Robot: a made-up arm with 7 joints. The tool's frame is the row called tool.
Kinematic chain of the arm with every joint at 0, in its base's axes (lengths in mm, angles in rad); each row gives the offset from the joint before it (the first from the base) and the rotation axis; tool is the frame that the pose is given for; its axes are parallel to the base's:
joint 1: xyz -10 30 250 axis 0.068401 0.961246 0.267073
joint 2: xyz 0 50 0 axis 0.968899 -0.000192 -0.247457
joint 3: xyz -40 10 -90 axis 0.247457 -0.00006 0.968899
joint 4: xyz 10 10 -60 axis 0.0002 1 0.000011
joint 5: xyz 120 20 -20 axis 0.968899 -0.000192 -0.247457
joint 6: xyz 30 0 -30 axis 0.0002 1 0.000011
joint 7: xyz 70 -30 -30 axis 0.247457 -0.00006 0.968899
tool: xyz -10 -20 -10
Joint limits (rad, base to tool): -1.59..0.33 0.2..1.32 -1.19..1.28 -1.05..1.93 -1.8..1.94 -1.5..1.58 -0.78..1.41
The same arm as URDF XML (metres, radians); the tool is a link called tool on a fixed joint. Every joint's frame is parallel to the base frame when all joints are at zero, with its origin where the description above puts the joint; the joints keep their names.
<robot name="arm">
  <joint name="joint 1" type="revolute">
    <parent link="base_link"/>
    <child link="link1"/>
    <origin xyz="-0.01 0.03 0.25"/>
    <axis xyz="0.068403 0.961235 0.26711"/>
    <limit lower="-1.59" upper="0.33"/>
  </joint>
  <joint name="joint 2" type="revolute">
    <parent link="link1"/>
    <child link="link2"/>
    <origin xyz="0 0.05 0"/>
    <axis xyz="0.968889 -0.0002 -0.247497"/>
    <limit lower="0.2" upper="1.32"/>
  </joint>
  <joint name="joint 3" type="revolute">
    <parent link="link2"/>
    <child link="link3"/>
    <origin xyz="-0.04 0.01 -0.09"/>
    <axis xyz="0.247497 -0.0001 0.968889"/>
    <limit lower="-1.19" upper="1.28"/>
  </joint>
  <joint name="joint 4" type="revolute">
    <parent link="link3"/>
    <child link="link4"/>
    <origin xyz="0.01 0.01 -0.06"/>
    <axis xyz="0.0002 1 0"/>
    <limit lower="-1.05" upper="1.93"/>
  </joint>
  <joint name="joint 5" type="revolute">
    <parent link="link4"/>
    <child link="link5"/>
    <origin xyz="0.12 0.02 -0.02"/>
    <axis xyz="0.968889 -0.0002 -0.247497"/>
    <limit lower="-1.8" upper="1.94"/>
  </joint>
  <joint name="joint 6" type="revolute">
    <parent link="link5"/>
    <child link="link6"/>
    <origin xyz="0.03 0 -0.03"/>
    <axis xyz="0.0002 1 0"/>
    <limit lower="-1.5" upper="1.58"/>
  </joint>
  <joint name="joint 7" type="revolute">
    <parent link="link6"/>
    <child link="link7"/>
    <origin xyz="0.07 -0.03 -0.03"/>
    <axis xyz="0.247497 -0.0001 0.968889"/>
    <limit lower="-0.78" upper="1.41"/>
  </joint>
  <joint name="tool_fixed" type="fixed">
    <parent link="link7"/>
    <child link="tool"/>
    <origin xyz="-0.01 -0.02 -0.01"/>
  </joint>
  <link name="base_link"/>
  <link name="link1"/>
  <link name="link2"/>
  <link name="link3"/>
  <link name="link4"/>
  <link name="link5"/>
  <link name="link6"/>
  <link name="link7"/>
  <link name="tool"/>
</robot>

